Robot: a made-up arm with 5 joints.
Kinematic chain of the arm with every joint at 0, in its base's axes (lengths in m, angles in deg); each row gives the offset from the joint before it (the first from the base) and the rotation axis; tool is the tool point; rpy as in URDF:
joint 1: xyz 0.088 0 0.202 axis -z
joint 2: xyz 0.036 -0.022 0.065 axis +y
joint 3: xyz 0.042 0 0.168 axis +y
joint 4: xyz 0.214 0 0.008 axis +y
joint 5: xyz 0.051 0.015 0 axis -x
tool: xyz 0 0 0 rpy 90 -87.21 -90
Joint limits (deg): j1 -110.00..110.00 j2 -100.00..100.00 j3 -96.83..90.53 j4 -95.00..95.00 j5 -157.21..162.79
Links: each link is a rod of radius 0.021 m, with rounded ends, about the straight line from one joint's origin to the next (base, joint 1, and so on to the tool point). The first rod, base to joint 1, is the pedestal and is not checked.
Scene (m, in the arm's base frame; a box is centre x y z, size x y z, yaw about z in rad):
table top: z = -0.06
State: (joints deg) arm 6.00 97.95 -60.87 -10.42 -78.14
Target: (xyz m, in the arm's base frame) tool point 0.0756 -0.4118 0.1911
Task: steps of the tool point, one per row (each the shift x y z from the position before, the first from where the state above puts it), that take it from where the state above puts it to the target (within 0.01 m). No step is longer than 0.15 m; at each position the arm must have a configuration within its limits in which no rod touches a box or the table.
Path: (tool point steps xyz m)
1: -0.0182 -0.1022 0.0219
2: -0.0461 -0.0943 0.0226
3: -0.0705 -0.0785 0.0231
4: -0.0891 -0.0561 0.0229
5: -0.1003 -0.0294 0.0225
6: -0.1029 -0.0007 0.0215

